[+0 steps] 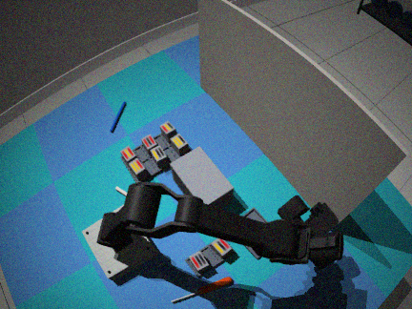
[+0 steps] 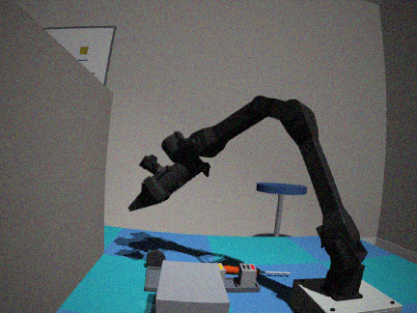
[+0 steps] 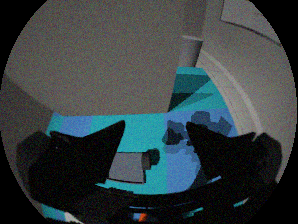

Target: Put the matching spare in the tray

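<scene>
The grey spare is 210 mm behind my gripper tip, 130 mm to the left of it and 110 mm below it. From my gripper tip the other things lie so: blue pen 720 mm to the left, 200 mm behind, 140 mm below; then dark grey flat tray 140 mm below, 110 mm to the left, 100 mm behind; then tall grey wall panel 300 mm to the left, 110 mm ahead, 80 mm above.
</scene>
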